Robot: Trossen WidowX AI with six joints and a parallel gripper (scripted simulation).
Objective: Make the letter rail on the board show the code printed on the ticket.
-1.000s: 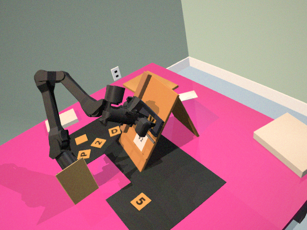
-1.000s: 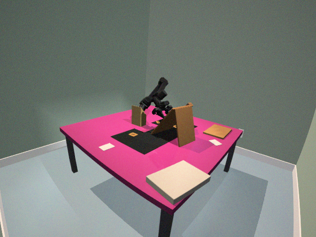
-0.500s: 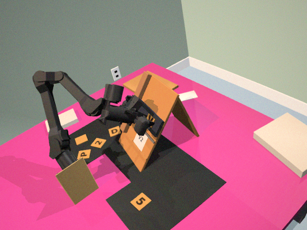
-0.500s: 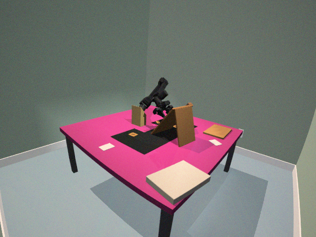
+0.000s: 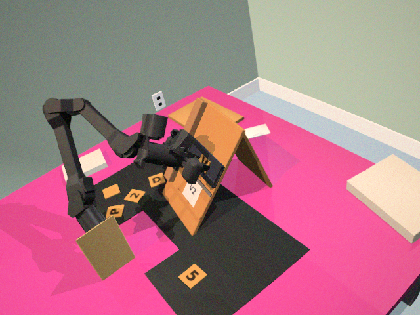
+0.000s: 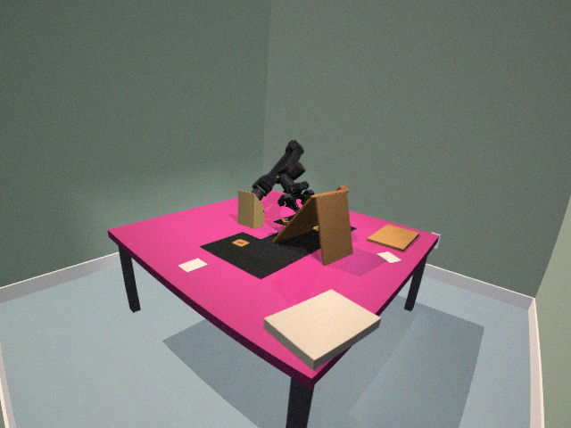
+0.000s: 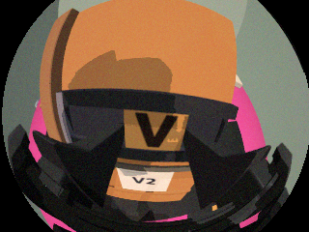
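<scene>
Now: the white ticket 8 cm below my gripper tip, 5 cm behind it and 2 cm to the left of it. Also, from my gripper tip: white block: 57 cm to the left, 22 cm behind, 15 cm below; then orange flat panel: 42 cm to the left, 31 cm ahead, 16 cm below; then black mat: 16 cm below, 16 cm behind, 5 cm to the left.
</scene>
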